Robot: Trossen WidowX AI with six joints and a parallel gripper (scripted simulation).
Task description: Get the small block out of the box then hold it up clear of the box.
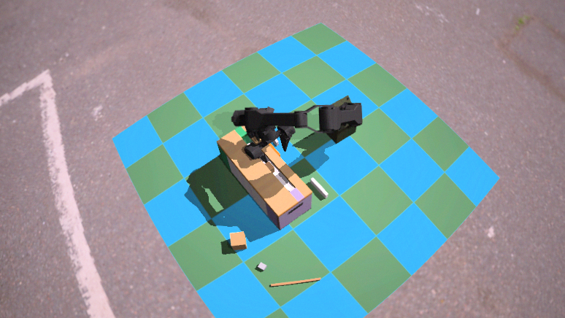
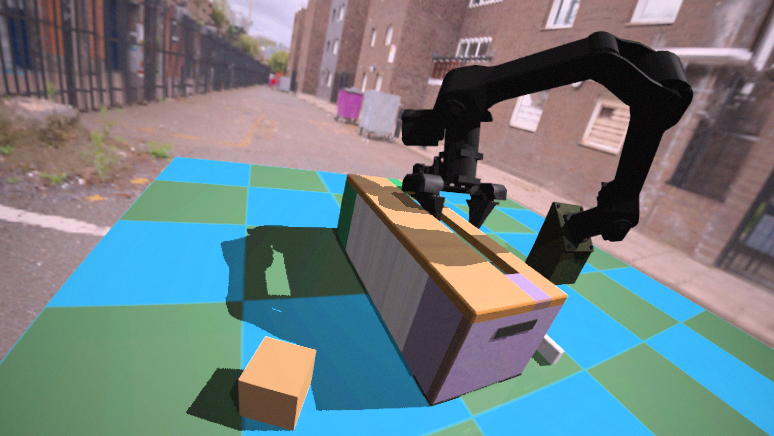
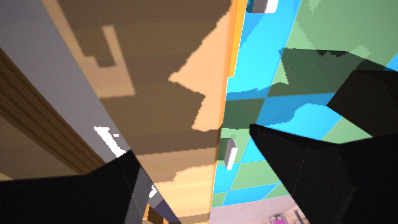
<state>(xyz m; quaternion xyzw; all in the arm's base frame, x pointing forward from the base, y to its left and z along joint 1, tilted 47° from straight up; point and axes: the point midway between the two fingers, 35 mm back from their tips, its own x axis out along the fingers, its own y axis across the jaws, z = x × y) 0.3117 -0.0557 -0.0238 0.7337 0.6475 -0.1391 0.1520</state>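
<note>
Right now the box is 40 mm ahead of my gripper tip, 20 mm to the left of it and 20 mm below it. The rest, counted from my gripper tip: block 50 mm ahead, 20 mm to the left; then thin wooden stick 250 mm ahead, 390 mm to the left, 80 mm below.
</note>
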